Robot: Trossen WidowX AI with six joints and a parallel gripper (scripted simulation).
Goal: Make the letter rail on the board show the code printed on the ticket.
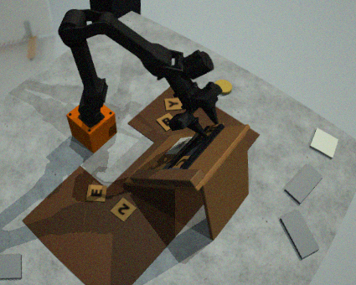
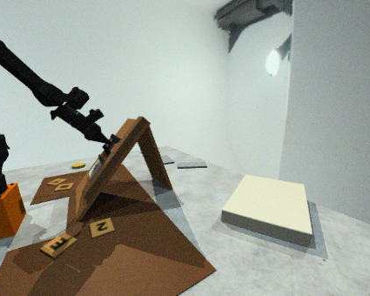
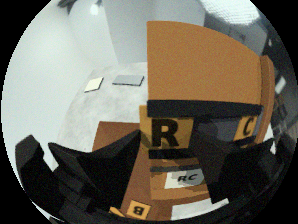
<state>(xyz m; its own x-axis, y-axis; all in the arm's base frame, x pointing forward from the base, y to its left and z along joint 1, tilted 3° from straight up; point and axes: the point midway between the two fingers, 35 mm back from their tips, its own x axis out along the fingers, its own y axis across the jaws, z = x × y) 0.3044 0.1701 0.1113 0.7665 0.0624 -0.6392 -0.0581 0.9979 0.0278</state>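
My gripper tip is 60 mm past the white ticket, 50 mm to the left of it and 80 mm above it. From my gripper tip the other things lie so: yellow disc (160 mm behind, 320 mm to the left, 170 mm below); then cream plate (290 mm ahead, 390 mm to the left, 170 mm below); then letter tile (right at my gripper tip).
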